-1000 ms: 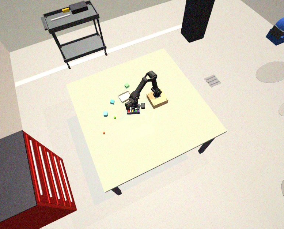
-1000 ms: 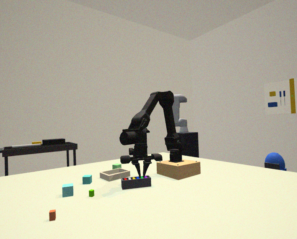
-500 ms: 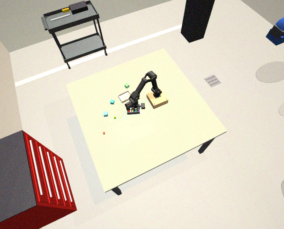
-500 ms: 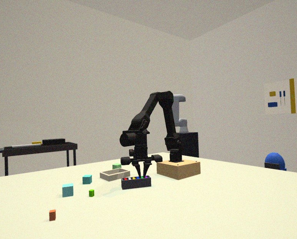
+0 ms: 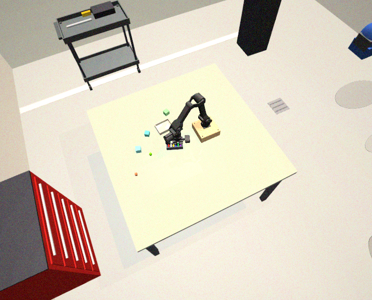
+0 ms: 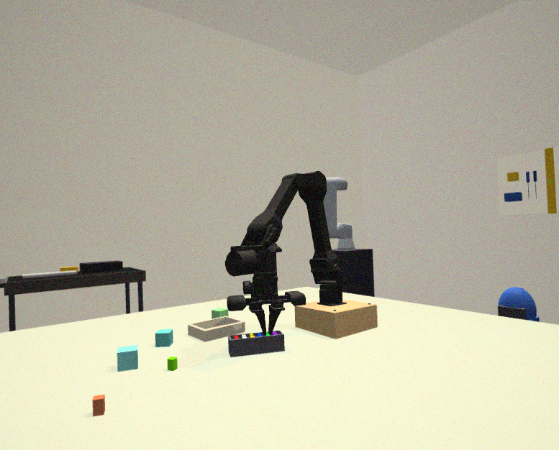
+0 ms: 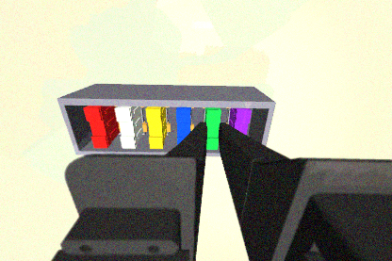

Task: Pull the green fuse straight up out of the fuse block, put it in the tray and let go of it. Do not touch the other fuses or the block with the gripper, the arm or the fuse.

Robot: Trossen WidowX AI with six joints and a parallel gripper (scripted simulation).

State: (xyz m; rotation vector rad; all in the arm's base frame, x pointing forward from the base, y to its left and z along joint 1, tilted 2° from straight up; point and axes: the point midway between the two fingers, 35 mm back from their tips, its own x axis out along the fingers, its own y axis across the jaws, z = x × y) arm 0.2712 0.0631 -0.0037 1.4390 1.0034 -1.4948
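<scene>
The tray lies 230 mm to the right of my gripper tip, 30 mm below it and 30 mm ahead of it. Round my gripper tip: pale green cube: 350 mm to the right, 40 mm behind, 20 mm below; small green cube: 230 mm ahead, 30 mm to the right, 20 mm below; green fuse: 10 mm below.
</scene>
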